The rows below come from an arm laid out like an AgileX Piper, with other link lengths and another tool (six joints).
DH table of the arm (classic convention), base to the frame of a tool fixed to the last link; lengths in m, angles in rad. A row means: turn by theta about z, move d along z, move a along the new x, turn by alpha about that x. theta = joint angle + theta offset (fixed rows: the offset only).
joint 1: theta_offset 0  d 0.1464  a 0  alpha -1.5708
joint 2: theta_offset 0.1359  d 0  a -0.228  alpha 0
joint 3: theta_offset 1.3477  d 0  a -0.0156  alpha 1.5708
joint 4: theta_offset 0  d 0.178  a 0  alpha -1.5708
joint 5: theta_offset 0  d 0  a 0  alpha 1.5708
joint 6: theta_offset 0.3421  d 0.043  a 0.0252  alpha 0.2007
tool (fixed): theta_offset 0  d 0.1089  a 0  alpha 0
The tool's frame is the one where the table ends.
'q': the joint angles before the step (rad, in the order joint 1, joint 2, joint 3, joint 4, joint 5, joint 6). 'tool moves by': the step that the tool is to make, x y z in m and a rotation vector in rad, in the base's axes. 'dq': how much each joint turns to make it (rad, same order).
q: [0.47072 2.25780 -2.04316 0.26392 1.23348 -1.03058]
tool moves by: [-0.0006 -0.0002 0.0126 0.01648 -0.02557 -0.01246]
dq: [-0.00009 -0.03420 -0.00009 0.00002 0.00076 0.01334]
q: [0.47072 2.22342 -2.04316 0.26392 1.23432 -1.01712]
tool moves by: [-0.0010 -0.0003 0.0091 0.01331 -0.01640 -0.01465]
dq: [-0.00005 -0.02570 0.00152 0.00047 -0.00030 0.01549]
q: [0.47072 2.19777 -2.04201 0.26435 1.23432 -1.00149]
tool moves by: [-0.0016 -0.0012 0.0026 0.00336 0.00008 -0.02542]
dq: [0.00014 -0.01404 0.01214 -0.00392 -0.00613 0.02603]
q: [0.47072 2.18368 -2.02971 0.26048 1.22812 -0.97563]
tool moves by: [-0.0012 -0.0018 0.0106 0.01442 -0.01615 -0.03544]
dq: [-0.00196 -0.02961 -0.00015 -0.00496 0.00008 0.03642]
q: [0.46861 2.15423 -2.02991 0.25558 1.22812 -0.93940]
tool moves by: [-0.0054 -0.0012 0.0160 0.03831 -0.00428 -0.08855]
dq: [-0.00002 -0.04825 0.00366 0.00107 0.00037 0.09673]
